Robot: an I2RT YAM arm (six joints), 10 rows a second.
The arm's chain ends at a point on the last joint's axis. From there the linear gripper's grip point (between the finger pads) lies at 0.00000 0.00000 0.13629 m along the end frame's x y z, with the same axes.
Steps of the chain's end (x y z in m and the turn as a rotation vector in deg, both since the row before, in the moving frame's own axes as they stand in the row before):
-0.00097, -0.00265, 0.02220, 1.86, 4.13, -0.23
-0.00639, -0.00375, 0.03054, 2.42, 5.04, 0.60
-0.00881, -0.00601, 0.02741, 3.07, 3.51, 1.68
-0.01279, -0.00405, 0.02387, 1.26, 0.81, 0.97
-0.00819, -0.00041, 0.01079, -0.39, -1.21, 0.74
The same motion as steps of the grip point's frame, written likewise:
0.00883, -0.00709, 0.02177, 1.86, 4.13, -0.23
0.00561, -0.00943, 0.02989, 2.42, 5.04, 0.60
-0.00036, -0.01318, 0.02696, 3.07, 3.51, 1.68
-0.01084, -0.00703, 0.02382, 1.26, 0.81, 0.97
-0.01107, 0.00050, 0.01076, -0.39, -1.21, 0.74

